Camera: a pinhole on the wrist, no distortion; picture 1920 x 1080 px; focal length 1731.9 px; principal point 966.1 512.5 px. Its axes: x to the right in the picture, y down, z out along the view. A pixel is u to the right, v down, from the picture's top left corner.
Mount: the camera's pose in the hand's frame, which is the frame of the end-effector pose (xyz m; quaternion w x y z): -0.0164 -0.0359 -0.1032 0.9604 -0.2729 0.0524 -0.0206
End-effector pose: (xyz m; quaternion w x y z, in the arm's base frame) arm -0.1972 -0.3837 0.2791 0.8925 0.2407 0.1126 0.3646
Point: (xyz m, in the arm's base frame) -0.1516 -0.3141 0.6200
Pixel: 1111 469
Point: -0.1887 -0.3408 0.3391
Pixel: 1287 514
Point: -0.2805 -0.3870 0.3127
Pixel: 169 922
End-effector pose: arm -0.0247 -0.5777 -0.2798 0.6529 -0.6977 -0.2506 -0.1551
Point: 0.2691 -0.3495 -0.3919
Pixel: 1695 848
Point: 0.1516 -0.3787 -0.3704
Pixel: 1444 621
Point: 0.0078 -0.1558 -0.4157
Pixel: 879 44
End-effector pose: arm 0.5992 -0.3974 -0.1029 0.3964 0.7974 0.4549 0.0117
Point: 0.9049 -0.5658 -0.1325
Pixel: 1088 742
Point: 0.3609 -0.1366 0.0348
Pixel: behind the camera
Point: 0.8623 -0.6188 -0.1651
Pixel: 882 537
